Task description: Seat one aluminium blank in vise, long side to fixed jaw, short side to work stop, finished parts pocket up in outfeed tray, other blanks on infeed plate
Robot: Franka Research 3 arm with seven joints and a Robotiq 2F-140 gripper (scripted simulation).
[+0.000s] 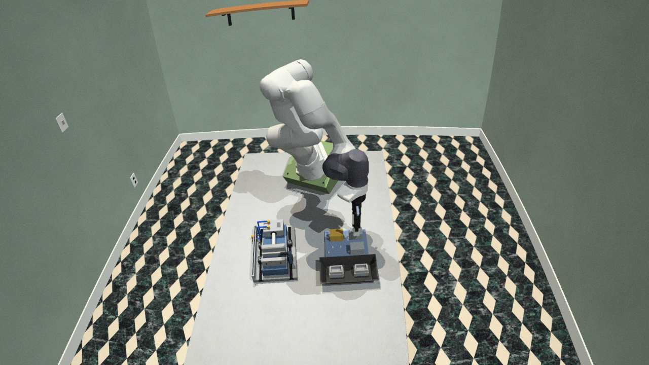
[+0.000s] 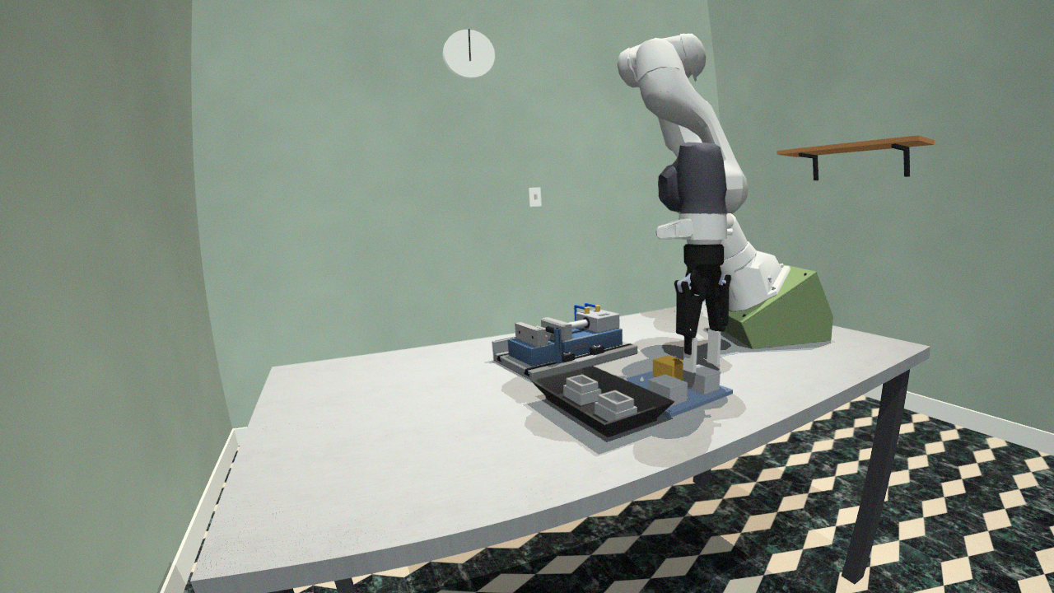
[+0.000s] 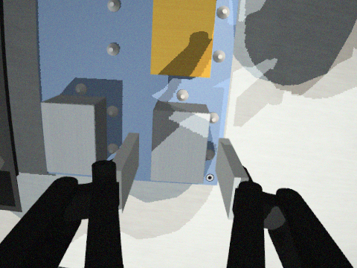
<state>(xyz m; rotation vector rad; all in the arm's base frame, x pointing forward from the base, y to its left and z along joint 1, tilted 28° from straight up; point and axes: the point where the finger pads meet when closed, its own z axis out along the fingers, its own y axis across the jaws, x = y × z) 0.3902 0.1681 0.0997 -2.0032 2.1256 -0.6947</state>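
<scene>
Now: the aluminium blank 50 mm below my hand. Also, from my hand: hose block (50 mm behind, 360 mm to the right); blue infeed plate (40 mm ahead, 50 mm to the right, 80 mm below); brass blank (10 mm behind, 90 mm to the right, 50 mm below).
</scene>
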